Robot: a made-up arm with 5 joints. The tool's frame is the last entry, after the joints.
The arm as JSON. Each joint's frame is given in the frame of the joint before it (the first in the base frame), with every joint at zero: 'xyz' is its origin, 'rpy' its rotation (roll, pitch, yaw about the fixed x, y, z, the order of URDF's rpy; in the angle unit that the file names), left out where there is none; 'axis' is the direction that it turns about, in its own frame. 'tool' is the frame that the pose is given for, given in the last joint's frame.
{
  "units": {
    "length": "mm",
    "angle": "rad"
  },
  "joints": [
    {
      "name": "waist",
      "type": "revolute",
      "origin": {
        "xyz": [
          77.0,
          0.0,
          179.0
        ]
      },
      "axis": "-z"
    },
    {
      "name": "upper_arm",
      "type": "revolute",
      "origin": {
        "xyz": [
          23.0,
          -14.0,
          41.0
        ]
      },
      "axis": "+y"
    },
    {
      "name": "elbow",
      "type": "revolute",
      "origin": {
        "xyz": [
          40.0,
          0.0,
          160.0
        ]
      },
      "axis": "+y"
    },
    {
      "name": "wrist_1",
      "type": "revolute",
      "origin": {
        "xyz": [
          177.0,
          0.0,
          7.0
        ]
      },
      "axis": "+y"
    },
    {
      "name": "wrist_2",
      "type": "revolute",
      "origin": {
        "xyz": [
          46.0,
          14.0,
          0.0
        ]
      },
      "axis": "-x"
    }
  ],
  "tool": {
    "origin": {
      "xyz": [
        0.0,
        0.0,
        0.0
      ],
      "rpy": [
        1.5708,
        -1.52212,
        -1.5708
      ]
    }
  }
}
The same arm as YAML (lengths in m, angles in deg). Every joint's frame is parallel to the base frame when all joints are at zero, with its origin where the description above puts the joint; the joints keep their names.
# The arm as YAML. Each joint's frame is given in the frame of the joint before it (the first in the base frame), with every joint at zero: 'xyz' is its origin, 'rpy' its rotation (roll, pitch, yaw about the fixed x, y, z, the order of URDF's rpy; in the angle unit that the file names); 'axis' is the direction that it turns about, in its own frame. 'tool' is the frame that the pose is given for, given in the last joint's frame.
units:
  length: m
  angle: deg
joints:
  - name: waist
    type: revolute
    origin:
      xyz: [0.077, 0.0, 0.179]
      rpy: [0.0, 0.0, 0.0]
    axis: [0.0, 0.0, -1.0]
  - name: upper_arm
    type: revolute
    origin:
      xyz: [0.023, -0.014, 0.041]
      rpy: [0.0, 0.0, 0.0]
    axis: [0.0, 1.0, 0.0]
  - name: elbow
    type: revolute
    origin:
      xyz: [0.04, 0.0, 0.16]
      rpy: [0.0, 0.0, 0.0]
    axis: [0.0, 1.0, 0.0]
  - name: wrist_1
    type: revolute
    origin:
      xyz: [0.177, 0.0, 0.007]
      rpy: [0.0, 0.0, 0.0]
    axis: [0.0, 1.0, 0.0]
  - name: wrist_2
    type: revolute
    origin:
      xyz: [0.046, 0.014, 0.0]
      rpy: [0.0, 0.0, 0.0]
    axis: [-1.0, 0.0, 0.0]
tool:
  origin:
    xyz: [0.0, 0.0, 0.0]
    rpy: [90.0, -87.21, -90.0]

